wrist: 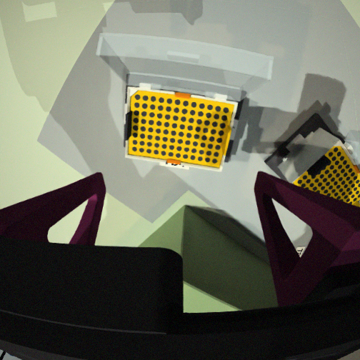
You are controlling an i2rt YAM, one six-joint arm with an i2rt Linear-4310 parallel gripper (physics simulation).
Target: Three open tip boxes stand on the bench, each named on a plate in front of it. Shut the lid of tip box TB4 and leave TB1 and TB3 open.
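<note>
A tip box (176,131) with a yellow rack of dark holes lies ahead of the gripper, left of the middle of the view. Its clear lid (185,57) is open, standing up along the box's far edge. A bit of its name plate (177,166) shows at the near edge, too covered to read. A second tip box (332,175) with a yellow rack is cut off by the right edge of the view and partly behind the right finger; its lid position is unclear. I cannot tell which box is TB4. My gripper (179,180) is open and empty, its fingertips nearer than the first box.
A dark green angular shape (220,255) shows between the fingers, below the first box. A small piece of a white plate with dark lettering (300,251) shows through the right finger's opening. Grey shadows fall across the bench around both boxes.
</note>
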